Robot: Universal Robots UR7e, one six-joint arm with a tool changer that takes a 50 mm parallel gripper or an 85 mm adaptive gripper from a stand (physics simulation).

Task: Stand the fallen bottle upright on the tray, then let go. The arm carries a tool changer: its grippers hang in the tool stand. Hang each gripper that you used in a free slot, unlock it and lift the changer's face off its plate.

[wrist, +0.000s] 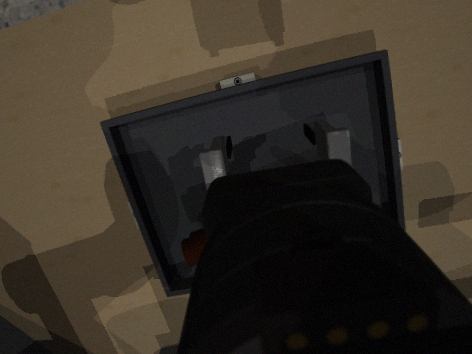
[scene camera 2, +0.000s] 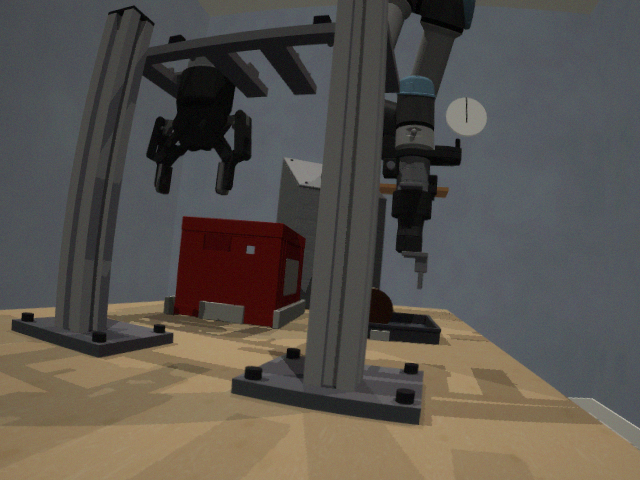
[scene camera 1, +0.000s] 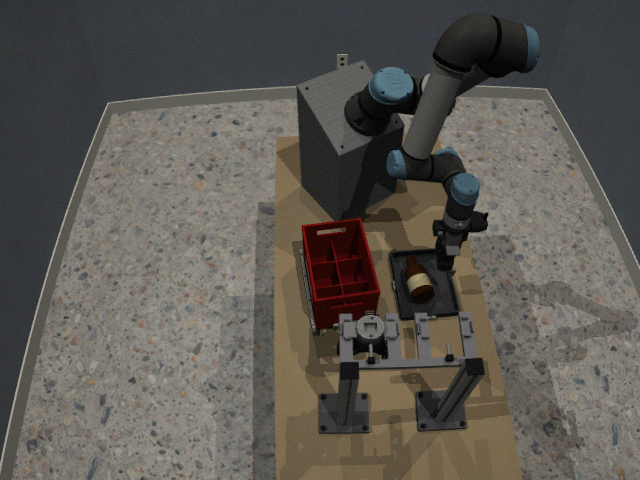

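Pixels of known places: arm's base, link origin: (scene camera 1: pixel 366 114).
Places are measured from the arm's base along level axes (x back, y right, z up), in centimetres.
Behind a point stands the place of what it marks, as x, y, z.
Note:
The brown bottle (scene camera 1: pixel 419 282) @[-46.7, -7.9, -29.5] (scene camera 2: pixel 381 305) @[-50.2, -10.4, -32.2] (wrist: pixel 194 247) @[-36.1, -9.5, -31.7] with a cream label lies on its side in the dark tray (scene camera 1: pixel 398 304) @[-49.1, -1.3, -36.9] (scene camera 2: pixel 413 335) @[-56.3, -15.5, -36.1] (wrist: pixel 150 110) @[-36.5, -21.7, -34.7], its neck toward the robot base and its bottom toward the tool stand. In the wrist view part of its neck shows; the gripper body hides the rest. My parallel gripper (scene camera 1: pixel 450 270) (scene camera 2: pixel 419 281) (wrist: pixel 269 140) is open and empty. It hangs above the tray's right part, beside the bottle. The tool stand (scene camera 1: pixel 408 363) @[-83.1, 9.1, -3.1] (scene camera 2: pixel 346 206) @[-89.6, -4.4, -22.2] holds the adaptive gripper (scene camera 1: pixel 370 333) (scene camera 2: pixel 204 108) in its left slot; its right slot is free.
A red crate with compartments (scene camera 1: pixel 343 312) @[-53.2, 17.5, -28.7] (scene camera 2: pixel 227 279) @[-53.2, 16.1, -30.1] stands left of the tray, close to it. The stand's two posts rise in front of crate and tray. The grey robot pedestal (scene camera 1: pixel 320 165) @[-4.1, 15.9, -16.5] stands behind the crate.

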